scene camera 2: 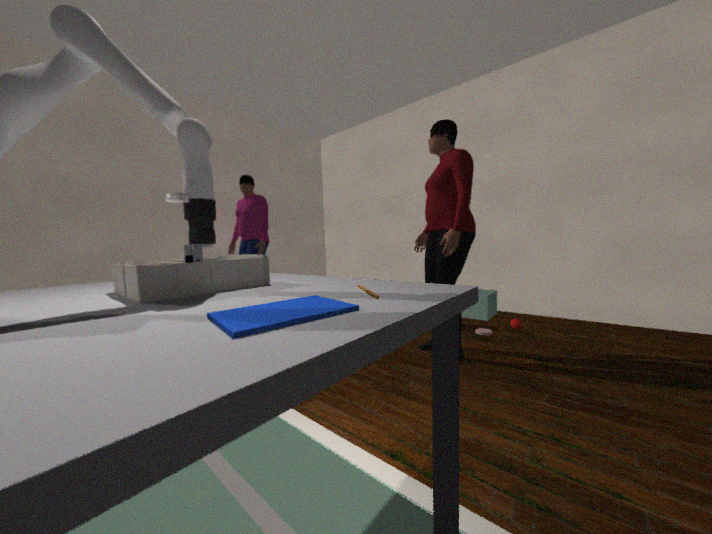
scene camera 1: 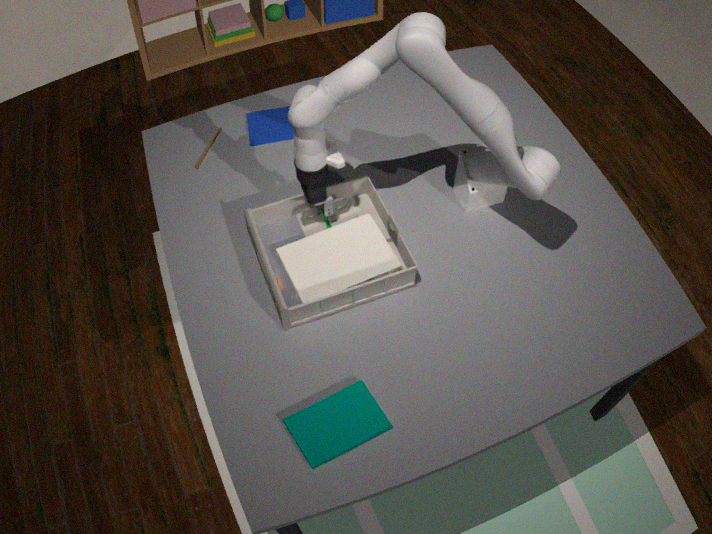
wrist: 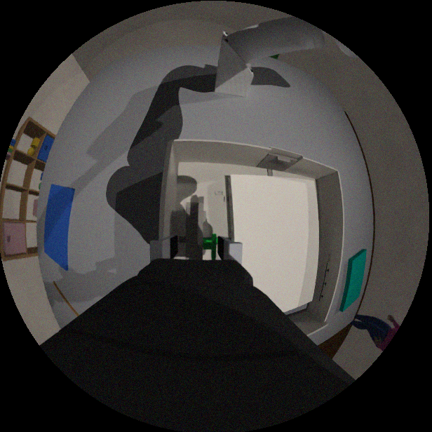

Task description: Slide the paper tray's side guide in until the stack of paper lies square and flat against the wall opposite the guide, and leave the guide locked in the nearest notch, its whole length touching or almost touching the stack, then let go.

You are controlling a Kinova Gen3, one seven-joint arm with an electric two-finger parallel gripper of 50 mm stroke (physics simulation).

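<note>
The beige paper tray lies on the table. The white paper stack lies in it, with its long edge near the wall opposite the guide; in scene camera 1 a narrow wedge of shadow shows there, so it looks slightly askew. The side guide shows in the wrist view as a dark upright bar, apart from the stack, with a green latch piece beside it. My gripper is open, pointing down, its fingers either side of the guide and green piece. Contact cannot be made out.
A blue panel and a thin brown stick lie behind the tray. A teal panel lies on its other side. The tray walls surround the fingers. A small orange piece shows beside the stack.
</note>
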